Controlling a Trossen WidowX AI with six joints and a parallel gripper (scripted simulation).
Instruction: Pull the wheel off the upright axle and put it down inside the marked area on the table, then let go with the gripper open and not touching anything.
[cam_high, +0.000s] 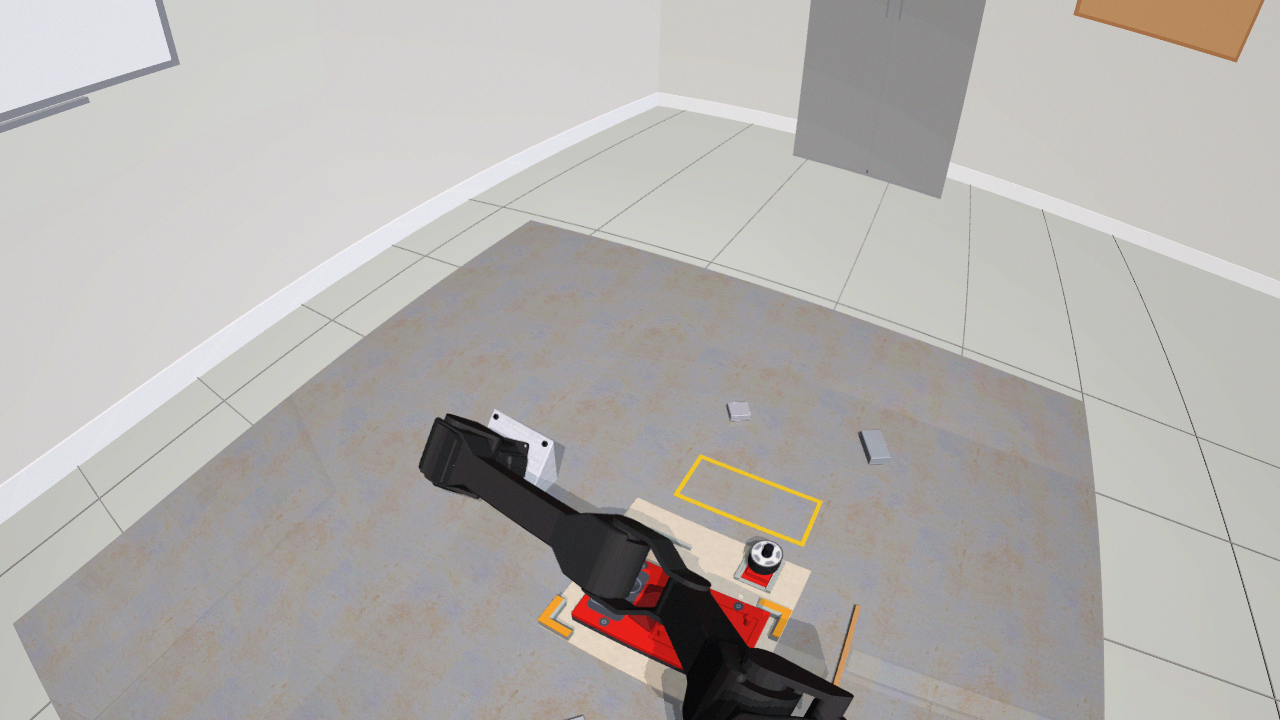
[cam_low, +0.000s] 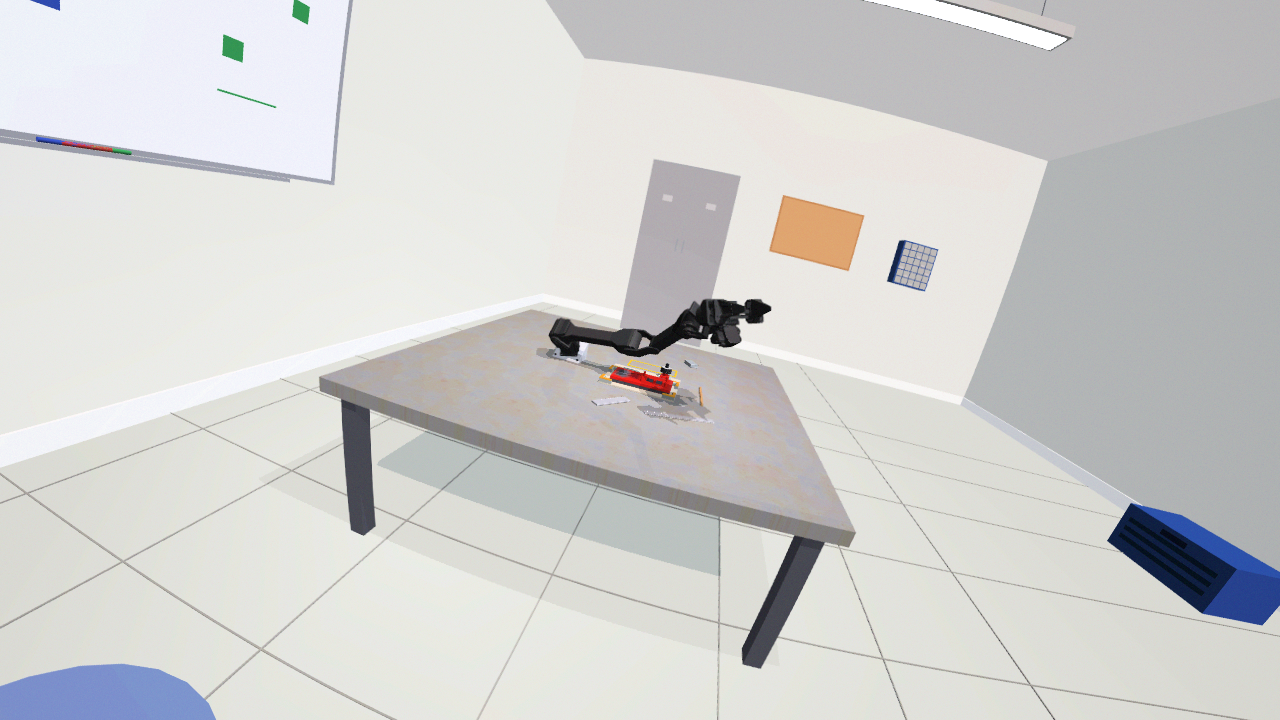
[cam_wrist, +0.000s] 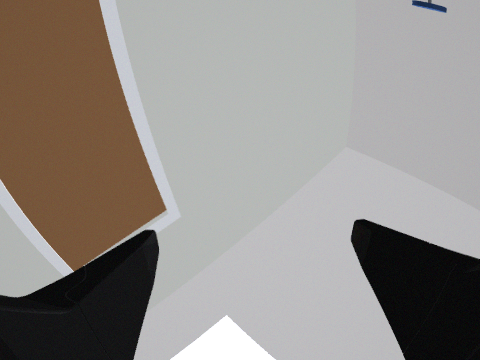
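Now: the wheel 140 mm behind my gripper tip, 470 mm to the left of it and 330 mm below it. Round my gripper tip: grey block: 30 mm behind, 740 mm to the left, 360 mm below; then black axle: 140 mm behind, 470 mm to the left, 330 mm below; then thin orange rod: 10 mm behind, 370 mm to the left, 370 mm below.
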